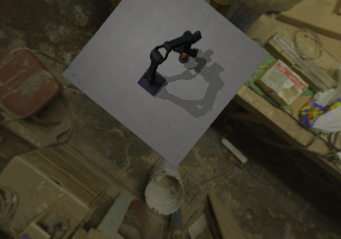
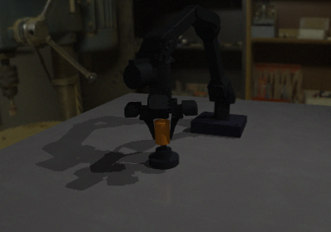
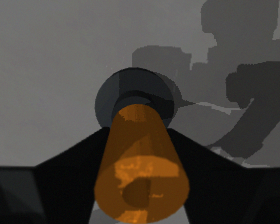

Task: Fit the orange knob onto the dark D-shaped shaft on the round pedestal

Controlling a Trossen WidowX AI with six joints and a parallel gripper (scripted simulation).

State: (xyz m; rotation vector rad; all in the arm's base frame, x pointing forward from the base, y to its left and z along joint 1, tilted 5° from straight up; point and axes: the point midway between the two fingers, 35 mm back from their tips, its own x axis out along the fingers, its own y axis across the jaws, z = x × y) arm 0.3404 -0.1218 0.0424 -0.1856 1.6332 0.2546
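The orange knob is 2 cm above my gripper tip. The rest, counted from my gripper tip: dark round pedestal (4 cm below).
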